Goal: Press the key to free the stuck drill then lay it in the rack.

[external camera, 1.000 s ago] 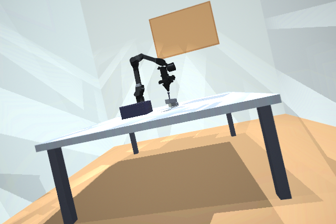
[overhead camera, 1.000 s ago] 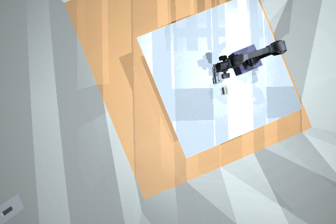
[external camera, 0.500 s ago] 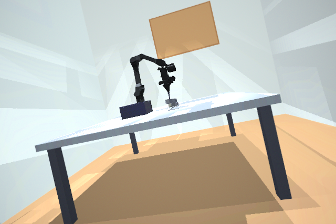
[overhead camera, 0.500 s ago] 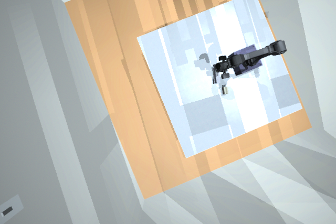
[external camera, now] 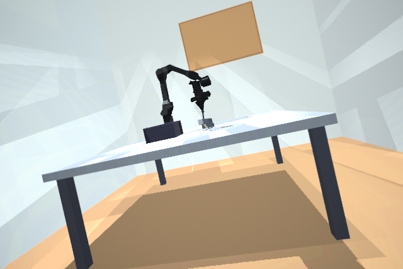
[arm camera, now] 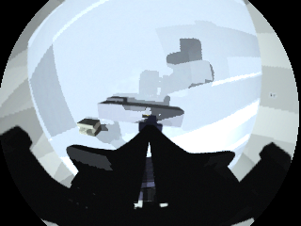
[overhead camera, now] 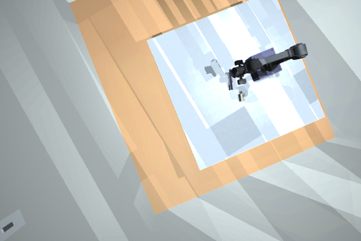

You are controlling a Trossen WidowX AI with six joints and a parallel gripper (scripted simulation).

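Right now my gripper tip is 80 mm above the drill, 50 mm to the right of it and 10 mm short of it. The rest, counted from my gripper tip: grey rack: 210 mm to the left, 110 mm below, 10 mm ahead.
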